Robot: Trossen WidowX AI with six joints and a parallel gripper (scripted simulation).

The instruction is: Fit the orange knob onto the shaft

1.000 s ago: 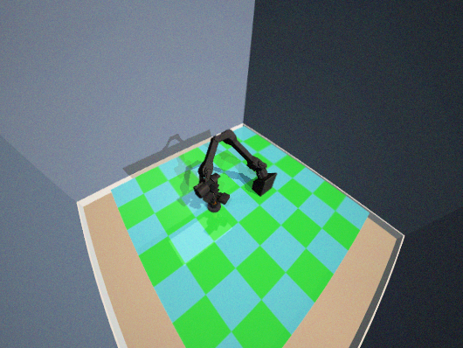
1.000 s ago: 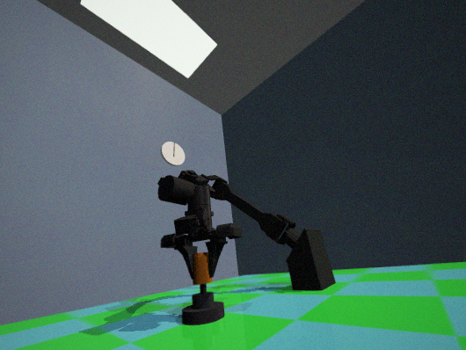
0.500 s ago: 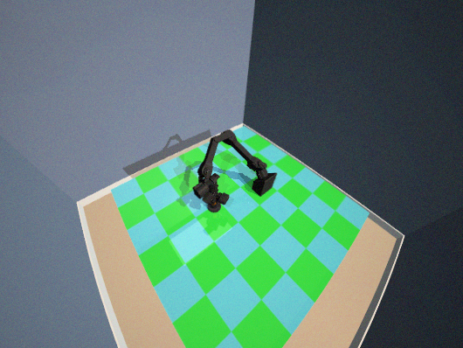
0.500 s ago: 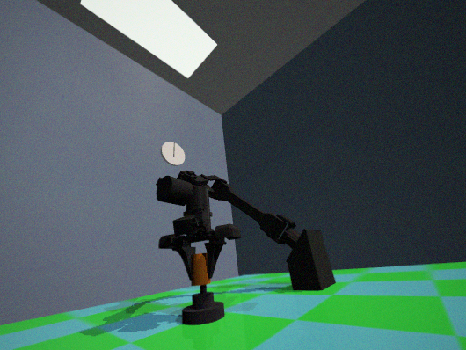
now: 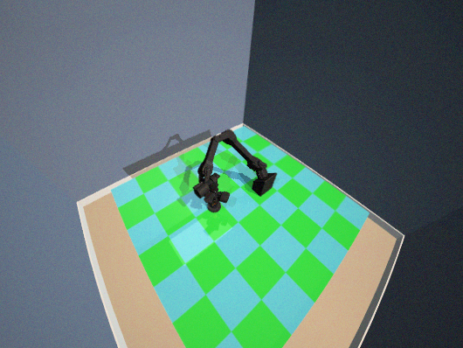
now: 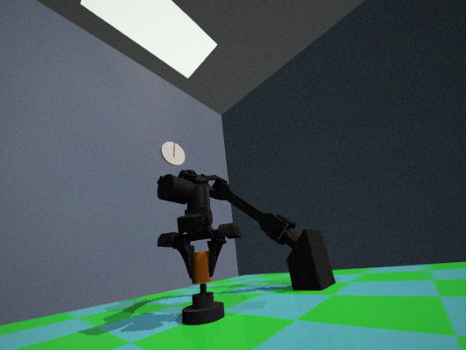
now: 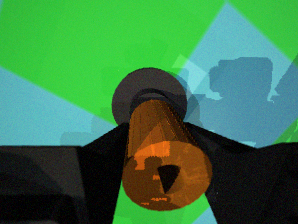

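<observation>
Now: gripper tip 20 mm below the orange knob. From my gripper tip the other things lie so: pedestal (40 mm below).
</observation>
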